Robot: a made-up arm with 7 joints.
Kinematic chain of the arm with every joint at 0, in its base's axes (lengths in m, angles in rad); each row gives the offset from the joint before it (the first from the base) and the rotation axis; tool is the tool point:
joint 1: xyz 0 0 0.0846 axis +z
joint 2: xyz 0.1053 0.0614 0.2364 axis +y
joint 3: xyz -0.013 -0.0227 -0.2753 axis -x
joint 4: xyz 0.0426 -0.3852 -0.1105 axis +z
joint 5: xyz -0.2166 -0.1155 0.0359 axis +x
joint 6: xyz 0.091 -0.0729 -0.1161 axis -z
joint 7: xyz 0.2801 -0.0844 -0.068 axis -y
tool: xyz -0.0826 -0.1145 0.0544
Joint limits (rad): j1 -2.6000..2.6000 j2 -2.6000..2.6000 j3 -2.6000..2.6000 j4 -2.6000..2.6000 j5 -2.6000..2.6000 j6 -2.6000..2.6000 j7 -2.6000..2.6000
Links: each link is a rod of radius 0.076 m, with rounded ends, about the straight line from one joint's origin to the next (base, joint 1, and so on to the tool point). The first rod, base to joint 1, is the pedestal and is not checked.
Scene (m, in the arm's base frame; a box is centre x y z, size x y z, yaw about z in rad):
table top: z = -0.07
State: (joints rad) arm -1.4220 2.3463 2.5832 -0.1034 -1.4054 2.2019 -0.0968
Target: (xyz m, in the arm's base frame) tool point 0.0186 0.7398 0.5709
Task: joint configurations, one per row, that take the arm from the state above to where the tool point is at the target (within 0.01 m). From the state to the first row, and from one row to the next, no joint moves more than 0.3 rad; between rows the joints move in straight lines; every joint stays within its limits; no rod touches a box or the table.
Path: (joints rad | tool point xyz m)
1: -1.1714 2.2641 2.5860 -0.0462 -1.4296 2.0989 -0.1175 | 0.6874 -0.0935 0.6117
2: -0.9208 2.1819 2.5888 0.0110 -1.4537 1.9958 -0.1383 | 0.6863 0.1436 0.6225
3: -0.6701 2.0996 2.5916 0.0681 -1.4779 1.8928 -0.1590 | 0.6059 0.3693 0.6239
4: -0.4195 2.0174 2.5944 0.1253 -1.5020 1.7898 -0.1797 | 0.4552 0.5570 0.6155
5: -0.1689 1.9352 2.5972 0.1825 -1.5262 1.6868 -0.2004 | 0.2515 0.6850 0.5977
6: 0.0817 1.8530 2.6000 0.2397 -1.5503 1.5837 -0.2212 | 0.0186 0.7398 0.5709

